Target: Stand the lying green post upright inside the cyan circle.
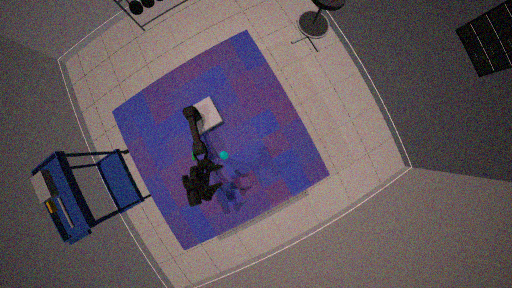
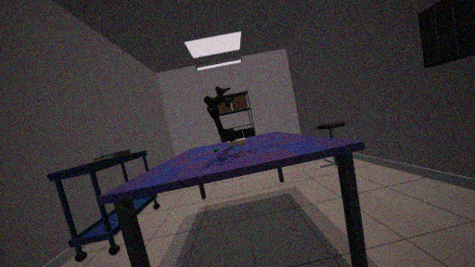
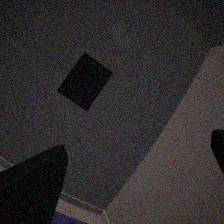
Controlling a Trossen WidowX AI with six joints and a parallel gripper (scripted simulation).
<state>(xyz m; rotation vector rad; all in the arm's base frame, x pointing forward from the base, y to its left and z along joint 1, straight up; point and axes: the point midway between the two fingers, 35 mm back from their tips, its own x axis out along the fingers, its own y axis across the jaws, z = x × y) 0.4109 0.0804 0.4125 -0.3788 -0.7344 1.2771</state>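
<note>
Right now my gripper tip is 46 cm above the green post, 26 cm to the left of it and 18 cm past it. The rest, counted from my gripper tip: cyan circle: 46 cm below, 8 cm behind, 6 cm to the right.
</note>
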